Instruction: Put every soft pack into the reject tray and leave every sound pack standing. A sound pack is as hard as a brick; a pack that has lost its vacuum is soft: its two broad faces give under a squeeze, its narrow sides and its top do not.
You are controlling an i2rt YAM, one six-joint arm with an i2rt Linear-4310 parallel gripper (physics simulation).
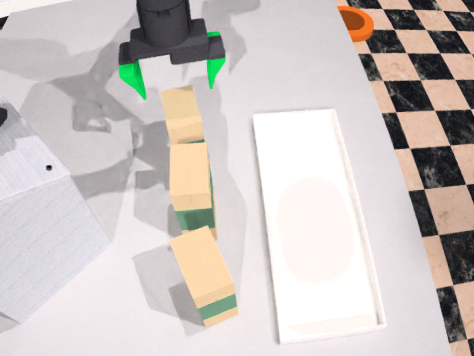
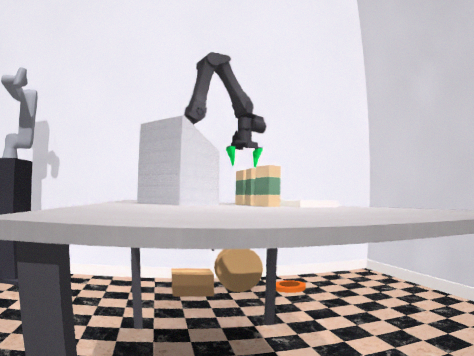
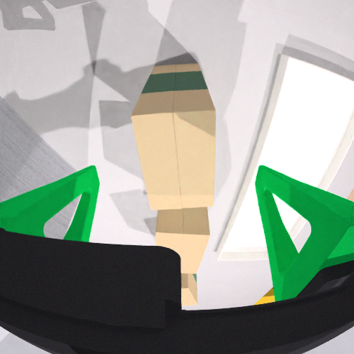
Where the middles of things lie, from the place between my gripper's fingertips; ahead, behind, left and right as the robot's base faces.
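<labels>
You'd find the white reject tray (image 1: 325,285) 110 mm to the right of my hand, 210 mm ahead of it and 150 mm below it.
</labels>
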